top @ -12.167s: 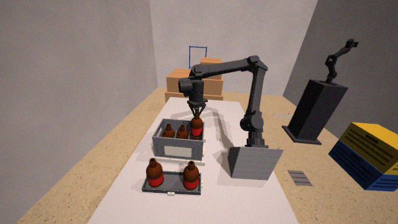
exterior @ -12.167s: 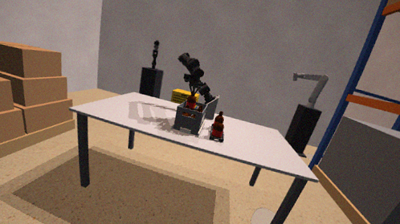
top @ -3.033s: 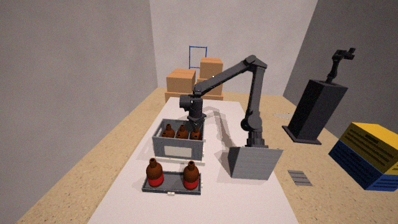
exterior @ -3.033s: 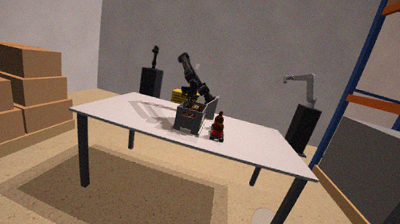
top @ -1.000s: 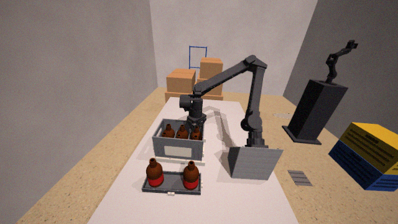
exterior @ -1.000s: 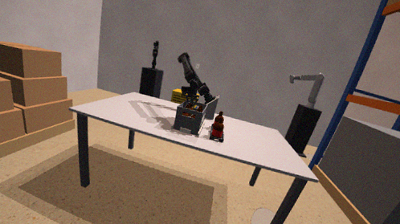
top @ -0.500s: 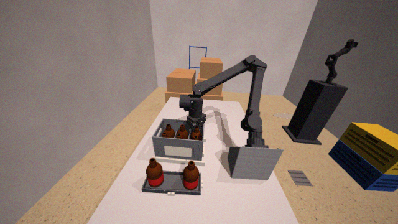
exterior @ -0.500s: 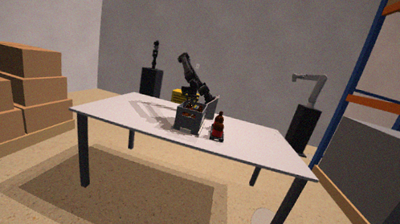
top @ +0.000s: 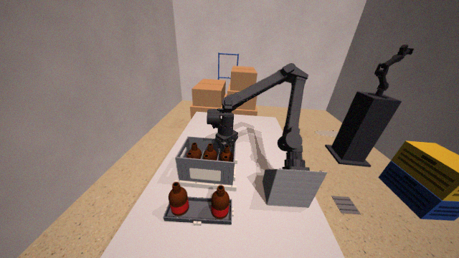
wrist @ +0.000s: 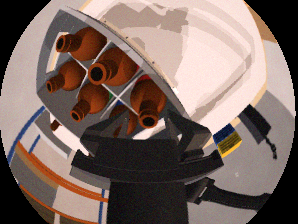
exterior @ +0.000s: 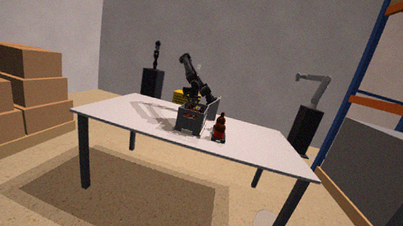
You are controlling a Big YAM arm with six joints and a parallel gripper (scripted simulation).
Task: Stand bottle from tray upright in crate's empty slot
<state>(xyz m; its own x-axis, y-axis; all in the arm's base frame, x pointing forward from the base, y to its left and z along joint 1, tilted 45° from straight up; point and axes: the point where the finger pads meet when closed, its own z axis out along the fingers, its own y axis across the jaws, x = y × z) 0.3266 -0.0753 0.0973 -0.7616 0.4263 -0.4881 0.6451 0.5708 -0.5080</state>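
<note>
The brown bottle is 7 cm below my hand. Also, from my hand: grey crate: 9 cm ahead, 5 cm to the left, 7 cm below; dark tray: 7 cm ahead, 27 cm to the left, 14 cm below.
</note>
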